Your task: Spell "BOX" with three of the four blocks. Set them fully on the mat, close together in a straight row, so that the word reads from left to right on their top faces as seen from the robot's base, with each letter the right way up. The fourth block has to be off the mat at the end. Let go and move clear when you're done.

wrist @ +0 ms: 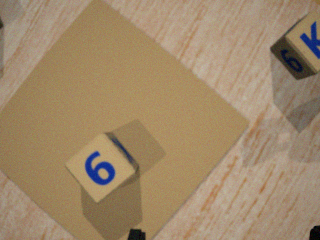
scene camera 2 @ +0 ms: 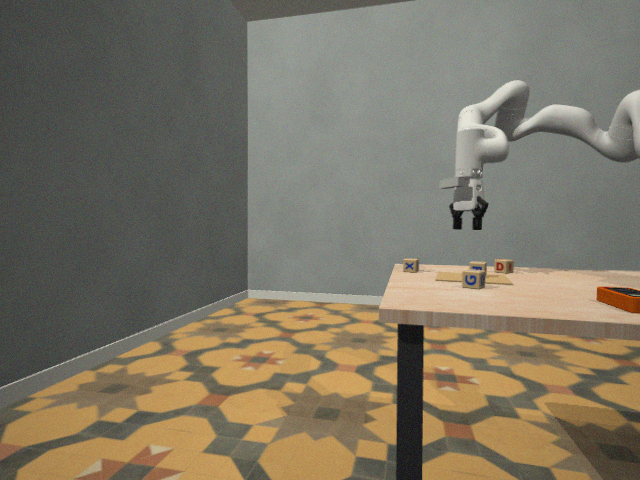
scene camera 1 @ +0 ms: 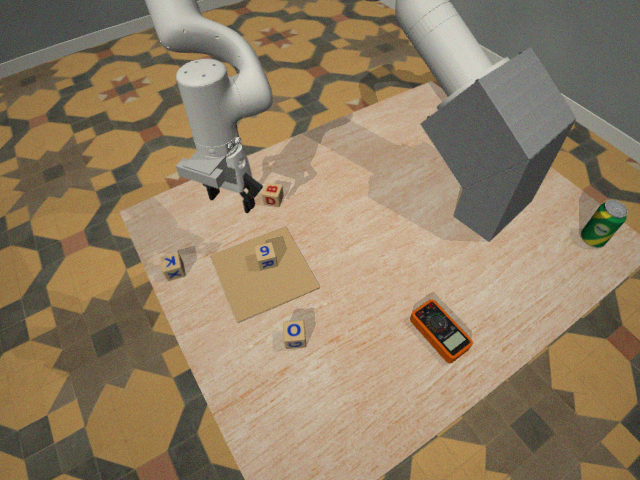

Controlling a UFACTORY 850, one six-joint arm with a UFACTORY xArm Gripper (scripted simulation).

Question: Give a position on a tan mat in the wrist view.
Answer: At 103,74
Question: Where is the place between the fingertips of the gripper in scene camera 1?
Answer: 232,202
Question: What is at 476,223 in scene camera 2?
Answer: The gripper.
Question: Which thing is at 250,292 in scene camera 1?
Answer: A tan mat.
